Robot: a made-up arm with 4 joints. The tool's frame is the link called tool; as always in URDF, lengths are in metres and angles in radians. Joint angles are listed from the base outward. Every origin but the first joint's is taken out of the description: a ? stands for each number. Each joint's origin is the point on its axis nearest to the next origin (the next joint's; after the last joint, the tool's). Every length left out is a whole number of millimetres.
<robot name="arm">
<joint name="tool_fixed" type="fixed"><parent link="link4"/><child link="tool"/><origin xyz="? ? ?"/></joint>
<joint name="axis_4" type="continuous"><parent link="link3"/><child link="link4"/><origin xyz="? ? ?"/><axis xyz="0 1 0"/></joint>
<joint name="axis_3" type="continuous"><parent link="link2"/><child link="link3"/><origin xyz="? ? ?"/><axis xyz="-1 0 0"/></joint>
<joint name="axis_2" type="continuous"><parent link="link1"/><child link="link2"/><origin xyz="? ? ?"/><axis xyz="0 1 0"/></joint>
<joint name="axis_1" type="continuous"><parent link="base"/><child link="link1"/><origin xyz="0.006 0 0.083"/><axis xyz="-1 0 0"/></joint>
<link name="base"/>
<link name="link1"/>
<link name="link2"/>
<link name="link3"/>
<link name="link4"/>
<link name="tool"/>
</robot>
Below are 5 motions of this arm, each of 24 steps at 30 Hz.
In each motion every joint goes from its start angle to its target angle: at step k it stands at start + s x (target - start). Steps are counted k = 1, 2, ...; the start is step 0. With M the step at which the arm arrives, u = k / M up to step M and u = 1 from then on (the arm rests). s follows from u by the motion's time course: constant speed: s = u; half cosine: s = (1 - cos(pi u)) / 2; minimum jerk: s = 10 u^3 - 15 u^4 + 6 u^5.
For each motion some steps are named. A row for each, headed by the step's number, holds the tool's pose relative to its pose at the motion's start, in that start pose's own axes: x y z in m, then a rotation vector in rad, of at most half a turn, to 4 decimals.
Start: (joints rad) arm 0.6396 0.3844 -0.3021 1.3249
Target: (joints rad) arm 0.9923 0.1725 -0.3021 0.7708
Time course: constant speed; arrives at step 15
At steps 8, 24:
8: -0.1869 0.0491 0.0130 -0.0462 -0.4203 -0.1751
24: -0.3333 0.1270 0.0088 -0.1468 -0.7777 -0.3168

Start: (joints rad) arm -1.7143 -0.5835 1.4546 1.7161
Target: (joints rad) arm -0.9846 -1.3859 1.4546 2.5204
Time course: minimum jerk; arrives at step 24
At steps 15, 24:
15: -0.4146 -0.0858 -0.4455 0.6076 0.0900 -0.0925
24: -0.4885 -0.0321 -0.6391 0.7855 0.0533 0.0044

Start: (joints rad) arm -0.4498 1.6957 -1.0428 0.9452
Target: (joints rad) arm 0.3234 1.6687 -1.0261 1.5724
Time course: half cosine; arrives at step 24
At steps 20, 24:
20: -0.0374 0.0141 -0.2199 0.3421 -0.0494 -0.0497
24: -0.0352 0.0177 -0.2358 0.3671 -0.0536 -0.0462

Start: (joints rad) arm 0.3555 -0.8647 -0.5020 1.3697
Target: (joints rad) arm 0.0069 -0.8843 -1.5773 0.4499
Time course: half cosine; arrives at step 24
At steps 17, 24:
17: 0.4504 0.1619 -0.1802 0.6867 -0.8589 0.8389
24: 0.5103 0.2725 -0.1827 0.9411 -1.0374 0.9919

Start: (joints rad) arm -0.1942 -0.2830 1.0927 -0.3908
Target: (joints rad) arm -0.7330 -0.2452 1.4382 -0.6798
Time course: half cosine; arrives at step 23
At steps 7, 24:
7: -0.0348 -0.0073 -0.0538 0.0308 -0.0294 -0.0206
24: -0.1650 0.0115 -0.2529 0.1471 -0.1445 -0.0955

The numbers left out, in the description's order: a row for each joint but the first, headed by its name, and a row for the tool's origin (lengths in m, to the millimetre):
tool: -0.023 0 0.091
axis_4: 0 -0.659 -0.061
axis_3: 0.363 0 -0.116
axis_2: 0 -0.05 0.339

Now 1 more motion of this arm.
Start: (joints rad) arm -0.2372 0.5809 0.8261 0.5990
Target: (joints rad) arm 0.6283 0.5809 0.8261 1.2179
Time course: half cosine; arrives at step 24
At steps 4, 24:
4: -0.0280 0.0014 0.0212 -0.0269 0.0648 -0.0457
24: -0.3294 0.1782 0.3275 -0.1977 0.9342 -0.7949

